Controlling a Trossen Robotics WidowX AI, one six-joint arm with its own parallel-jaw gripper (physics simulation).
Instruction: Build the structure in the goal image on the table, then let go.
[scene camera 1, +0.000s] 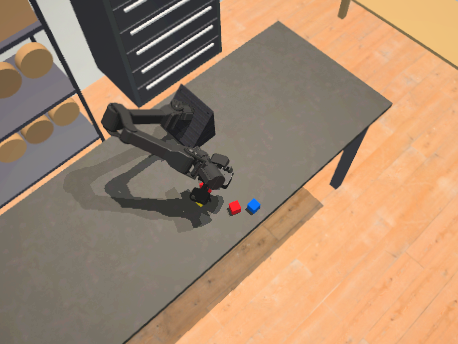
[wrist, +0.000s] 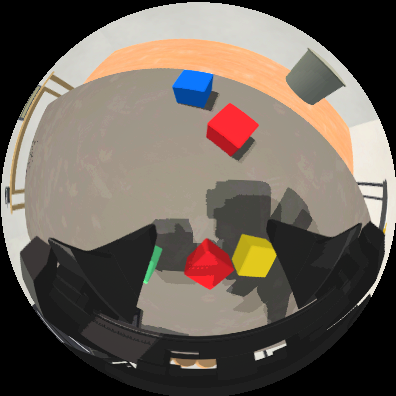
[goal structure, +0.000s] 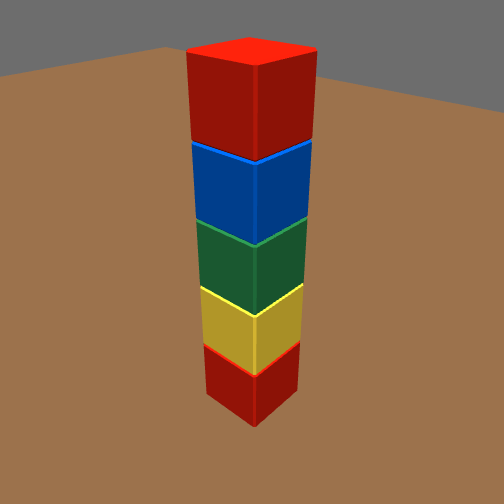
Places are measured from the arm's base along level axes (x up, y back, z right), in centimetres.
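Pixels of known places: gripper, fingertip midpoint: (scene camera 1: 215, 190) (wrist: 213, 228); arm's base at its link origin: (scene camera 1: 186, 112).
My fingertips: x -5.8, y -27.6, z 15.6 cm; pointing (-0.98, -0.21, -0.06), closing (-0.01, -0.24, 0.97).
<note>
Ahead of a thing's pixels: the offset from my fingertips to its top centre. Level surfaces: height alone.
My gripper (scene camera 1: 212, 189) (wrist: 213, 228) is open and empty, low over the table. In the wrist view a red cube {dx -0.5, dy +4.4, dz +0.8 cm} (wrist: 208, 264) shows between the spread fingers, not gripped. A yellow cube {dx -0.5, dy +2.8, dz +5.3 cm} (wrist: 255, 255) (scene camera 1: 199, 204) is close to its right, beside the right finger; I cannot tell whether the cubes touch. Part of a green block {dx -0.5, dy +5.9, dz -6.2 cm} (wrist: 152, 265) shows at the left finger, which hides the rest. Another red cube {dx -0.5, dy -8.7, dz +0.0 cm} (scene camera 1: 235, 207) (wrist: 232, 127) and a blue cube {dx -0.5, dy -13.5, dz -4.6 cm} (scene camera 1: 253, 206) (wrist: 192, 89) stand apart on the table, near its edge.
The grey table {dx -3.8 cm} (scene camera 1: 300, 100) (wrist: 125, 150) has its near edge just beyond the blue cube. A dark drawer cabinet (scene camera 1: 115, 60) stands behind the table, and a shelf rack with round wooden pieces is at the left. A grey bin (wrist: 312, 77) shows beyond the table in the wrist view.
</note>
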